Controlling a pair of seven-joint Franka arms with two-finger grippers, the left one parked.
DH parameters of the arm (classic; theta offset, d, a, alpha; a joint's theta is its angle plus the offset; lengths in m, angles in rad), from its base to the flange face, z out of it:
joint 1: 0 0.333 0 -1.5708
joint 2: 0 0 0 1.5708
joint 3: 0 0.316 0.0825 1.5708
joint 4: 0 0 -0.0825 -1.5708
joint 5: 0 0.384 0 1.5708
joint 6: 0 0 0.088 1.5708
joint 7: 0 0.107 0 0
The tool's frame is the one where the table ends.
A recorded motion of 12 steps. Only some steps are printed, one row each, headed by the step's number.
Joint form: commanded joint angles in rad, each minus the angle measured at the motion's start. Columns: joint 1, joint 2, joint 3, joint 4, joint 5, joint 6, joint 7.
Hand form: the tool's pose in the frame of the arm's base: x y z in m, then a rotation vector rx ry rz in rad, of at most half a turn. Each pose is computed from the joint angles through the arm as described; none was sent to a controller.
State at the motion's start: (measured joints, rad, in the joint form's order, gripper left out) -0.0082 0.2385 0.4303 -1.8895 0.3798 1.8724 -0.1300
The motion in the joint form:
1: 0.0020 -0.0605 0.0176 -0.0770 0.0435 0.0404 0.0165
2: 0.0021 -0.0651 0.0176 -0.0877 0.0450 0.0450 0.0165
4: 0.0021 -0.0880 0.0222 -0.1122 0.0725 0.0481 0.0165
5: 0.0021 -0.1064 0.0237 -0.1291 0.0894 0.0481 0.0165
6: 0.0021 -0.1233 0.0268 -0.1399 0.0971 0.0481 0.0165
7: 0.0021 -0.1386 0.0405 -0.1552 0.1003 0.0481 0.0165
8: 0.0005 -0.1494 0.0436 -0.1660 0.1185 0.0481 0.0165
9: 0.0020 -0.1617 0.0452 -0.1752 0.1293 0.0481 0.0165
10: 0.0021 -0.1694 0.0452 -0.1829 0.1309 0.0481 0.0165
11: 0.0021 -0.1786 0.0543 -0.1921 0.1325 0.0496 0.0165
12: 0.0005 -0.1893 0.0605 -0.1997 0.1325 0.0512 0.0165
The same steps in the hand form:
1: 0.5044 0.2628 0.3831 -2.6514 -0.4944 0.3983
2: 0.5021 0.2622 0.3811 -2.6536 -0.4913 0.4007
4: 0.4939 0.2642 0.3830 -2.6418 -0.4769 0.4033
5: 0.4883 0.2645 0.3852 -2.6362 -0.4675 0.4039
6: 0.4840 0.2655 0.3890 -2.6363 -0.4683 0.3979
7: 0.4758 0.2708 0.3902 -2.6375 -0.4851 0.4024
8: 0.4721 0.2716 0.3912 -2.6279 -0.4735 0.4048
9: 0.4682 0.2728 0.3933 -2.6244 -0.4707 0.4030
10: 0.4660 0.2722 0.3936 -2.6267 -0.4699 0.4034
11: 0.4610 0.2755 0.3941 -2.6283 -0.4807 0.4045
12: 0.4575 0.2768 0.3958 -2.6324 -0.4877 0.3998

